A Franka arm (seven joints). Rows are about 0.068 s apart.
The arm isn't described. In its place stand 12 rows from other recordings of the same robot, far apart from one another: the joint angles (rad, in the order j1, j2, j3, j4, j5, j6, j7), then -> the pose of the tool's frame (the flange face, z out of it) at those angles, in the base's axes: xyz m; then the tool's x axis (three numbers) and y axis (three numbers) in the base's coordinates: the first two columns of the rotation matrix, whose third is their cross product.
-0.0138 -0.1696 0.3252 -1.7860 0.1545 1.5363 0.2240 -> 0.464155, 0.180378, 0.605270, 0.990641, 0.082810, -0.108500, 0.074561, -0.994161, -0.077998
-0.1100 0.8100 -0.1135 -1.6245 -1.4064 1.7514 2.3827 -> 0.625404, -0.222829, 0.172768, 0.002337, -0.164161, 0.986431, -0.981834, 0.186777, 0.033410
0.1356 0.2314 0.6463 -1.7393 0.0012 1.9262 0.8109 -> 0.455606, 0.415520, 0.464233, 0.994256, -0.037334, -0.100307, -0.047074, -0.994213, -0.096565
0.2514 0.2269 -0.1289 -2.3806 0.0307 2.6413 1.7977 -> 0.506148, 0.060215, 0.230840, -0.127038, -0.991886, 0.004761, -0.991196, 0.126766, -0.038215
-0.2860 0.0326 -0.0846 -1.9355 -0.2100 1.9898 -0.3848 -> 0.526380, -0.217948, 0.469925, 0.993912, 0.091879, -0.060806, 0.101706, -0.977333, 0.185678
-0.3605 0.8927 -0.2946 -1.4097 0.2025 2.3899 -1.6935 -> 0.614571, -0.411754, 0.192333, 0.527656, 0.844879, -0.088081, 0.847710, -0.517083, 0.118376
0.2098 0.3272 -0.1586 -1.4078 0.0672 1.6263 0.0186 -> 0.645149, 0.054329, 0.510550, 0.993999, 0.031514, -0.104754, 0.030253, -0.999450, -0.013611
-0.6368 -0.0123 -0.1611 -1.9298 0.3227 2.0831 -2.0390 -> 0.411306, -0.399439, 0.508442, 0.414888, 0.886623, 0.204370, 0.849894, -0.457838, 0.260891
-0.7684 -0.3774 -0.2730 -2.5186 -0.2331 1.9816 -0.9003 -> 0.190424, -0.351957, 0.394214, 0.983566, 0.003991, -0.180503, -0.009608, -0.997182, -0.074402
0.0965 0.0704 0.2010 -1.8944 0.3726 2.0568 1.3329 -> 0.558519, 0.189199, 0.477199, 0.367496, -0.871350, -0.325110, -0.929930, -0.339265, -0.141882
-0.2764 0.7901 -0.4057 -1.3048 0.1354 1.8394 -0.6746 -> 0.601905, -0.390733, 0.280258, 0.966874, 0.023297, -0.254189, 0.025510, -0.999660, 0.005413
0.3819 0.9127 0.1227 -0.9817 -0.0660 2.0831 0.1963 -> 0.716826, 0.349129, 0.331221, 0.947239, 0.263841, 0.182008, 0.280311, -0.957267, -0.071176
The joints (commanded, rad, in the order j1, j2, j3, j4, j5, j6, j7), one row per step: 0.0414 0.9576 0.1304 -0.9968 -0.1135 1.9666 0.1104; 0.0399 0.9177 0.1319 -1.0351 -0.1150 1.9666 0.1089; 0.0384 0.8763 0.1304 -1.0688 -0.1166 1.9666 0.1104; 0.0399 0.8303 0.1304 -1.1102 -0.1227 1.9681 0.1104; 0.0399 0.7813 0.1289 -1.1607 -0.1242 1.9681 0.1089; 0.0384 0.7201 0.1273 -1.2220 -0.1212 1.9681 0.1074; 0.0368 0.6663 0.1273 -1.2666 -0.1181 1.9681 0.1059; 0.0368 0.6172 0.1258 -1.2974 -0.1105 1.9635 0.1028; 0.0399 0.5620 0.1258 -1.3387 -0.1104 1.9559 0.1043; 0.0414 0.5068 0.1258 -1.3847 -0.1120 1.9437 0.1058; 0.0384 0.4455 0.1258 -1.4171 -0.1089 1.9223 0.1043; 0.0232 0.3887 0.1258 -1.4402 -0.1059 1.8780 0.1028; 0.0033 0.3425 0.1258 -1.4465 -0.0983 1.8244 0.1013; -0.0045 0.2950 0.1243 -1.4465 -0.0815 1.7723 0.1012; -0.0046 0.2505 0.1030 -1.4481 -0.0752 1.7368 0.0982; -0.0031 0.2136 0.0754 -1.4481 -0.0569 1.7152 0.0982; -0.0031 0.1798 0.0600 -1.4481 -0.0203 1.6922 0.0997; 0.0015 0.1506 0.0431 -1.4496 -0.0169 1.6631 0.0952; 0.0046 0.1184 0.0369 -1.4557 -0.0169 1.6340 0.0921; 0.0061 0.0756 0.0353 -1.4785 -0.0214 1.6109 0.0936
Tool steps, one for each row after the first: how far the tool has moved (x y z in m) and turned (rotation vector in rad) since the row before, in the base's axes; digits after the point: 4 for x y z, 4 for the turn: -0.0047 0.0007 0.0129 -0.0031 -0.0022 0.0055; -0.0041 -0.0010 0.0159 -0.0050 -0.0084 0.0001; -0.0061 0.0019 0.0158 -0.0087 -0.0075 0.0078; -0.0082 0.0003 0.0131 -0.0071 0.0006 0.0057; -0.0108 -0.0006 0.0167 -0.0041 -0.0002 0.0031; -0.0088 -0.0003 0.0186 -0.0012 -0.0092 0.0024; -0.0077 -0.0001 0.0207 0.0027 -0.0129 0.0015; -0.0111 0.0024 0.0193 -0.0049 -0.0069 0.0042; -0.0128 0.0009 0.0160 -0.0082 0.0019 0.0029; -0.0129 -0.0024 0.0252 -0.0036 -0.0077 -0.0016; -0.0135 -0.0113 0.0236 -0.0065 0.0101 -0.0157; -0.0119 -0.0139 0.0230 -0.0012 0.0140 -0.0228; -0.0134 -0.0055 0.0264 0.0088 0.0061 -0.0149; -0.0118 -0.0121 0.0243 -0.0042 -0.0069 -0.0202; -0.0096 -0.0132 0.0211 0.0097 -0.0138 -0.0283; -0.0104 -0.0054 0.0188 0.0319 -0.0085 -0.0199; -0.0104 -0.0065 0.0144 -0.0013 0.0016 -0.0080; -0.0119 -0.0018 0.0137 -0.0024 0.0030 -0.0003; -0.0151 -0.0006 0.0122 -0.0062 0.0029 -0.0019
